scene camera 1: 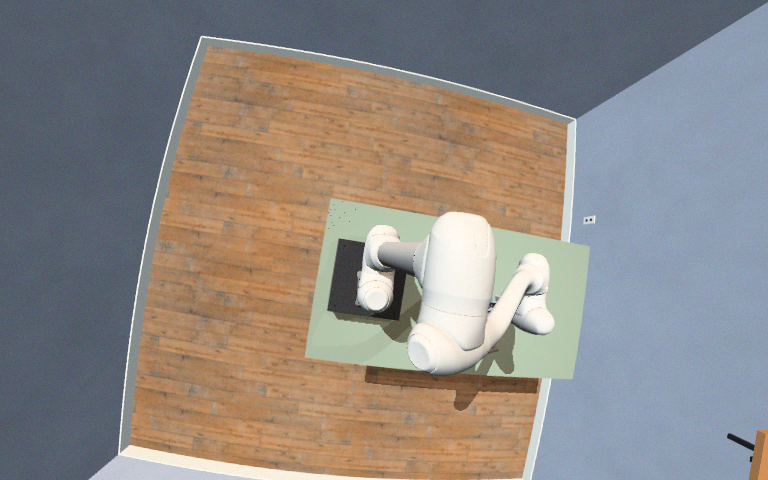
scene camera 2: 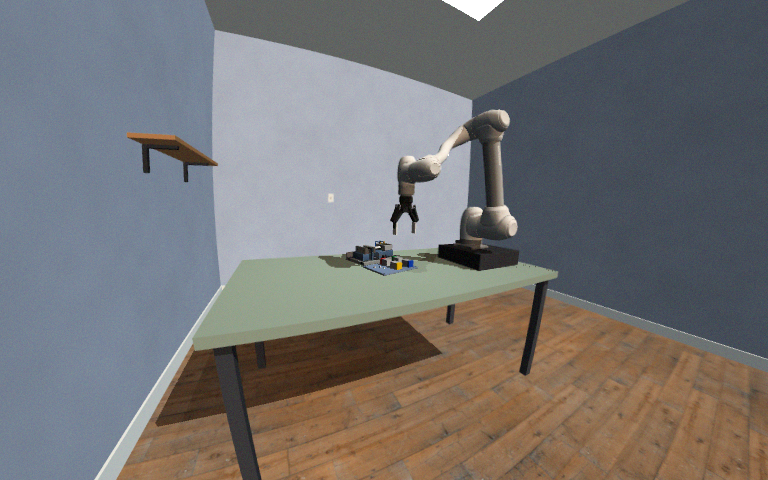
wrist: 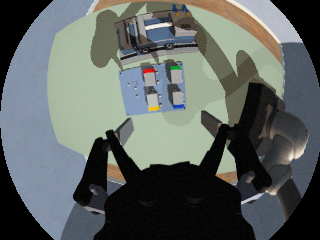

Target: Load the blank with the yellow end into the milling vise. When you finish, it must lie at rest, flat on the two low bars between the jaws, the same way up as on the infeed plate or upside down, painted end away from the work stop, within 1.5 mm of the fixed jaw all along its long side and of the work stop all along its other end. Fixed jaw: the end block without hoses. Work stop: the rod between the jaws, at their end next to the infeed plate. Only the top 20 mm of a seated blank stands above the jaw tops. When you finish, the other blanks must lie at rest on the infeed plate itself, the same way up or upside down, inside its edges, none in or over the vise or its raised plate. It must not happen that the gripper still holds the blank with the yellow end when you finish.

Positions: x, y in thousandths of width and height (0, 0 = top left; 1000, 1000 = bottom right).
I see my gripper (wrist: 520, 502) and a blue infeed plate (wrist: 417, 440).
